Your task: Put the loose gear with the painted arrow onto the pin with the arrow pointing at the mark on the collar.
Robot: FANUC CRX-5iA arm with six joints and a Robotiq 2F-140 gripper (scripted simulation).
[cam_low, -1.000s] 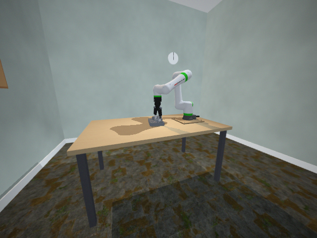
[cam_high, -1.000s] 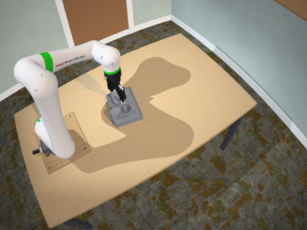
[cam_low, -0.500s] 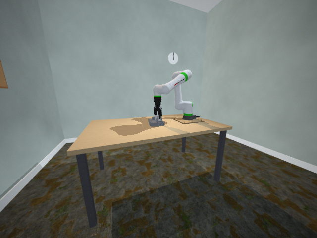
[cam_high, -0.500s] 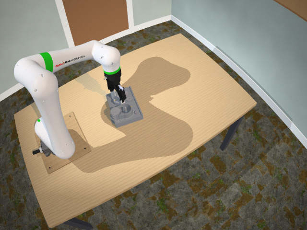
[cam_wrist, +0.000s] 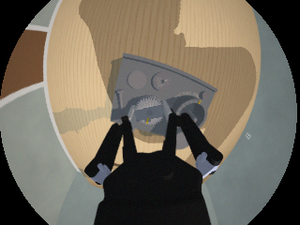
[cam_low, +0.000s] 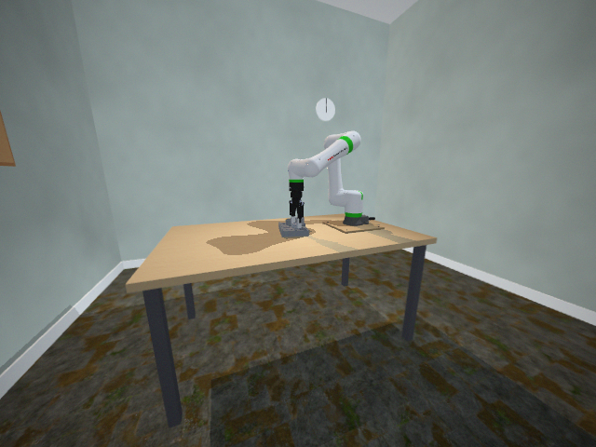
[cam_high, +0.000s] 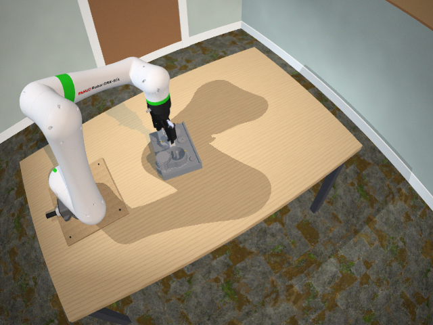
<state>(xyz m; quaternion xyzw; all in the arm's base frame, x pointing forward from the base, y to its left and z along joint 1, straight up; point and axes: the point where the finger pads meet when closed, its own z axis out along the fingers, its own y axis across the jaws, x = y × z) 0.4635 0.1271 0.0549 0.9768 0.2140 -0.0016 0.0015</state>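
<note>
The grey gear is 20 mm below my hand.
</note>
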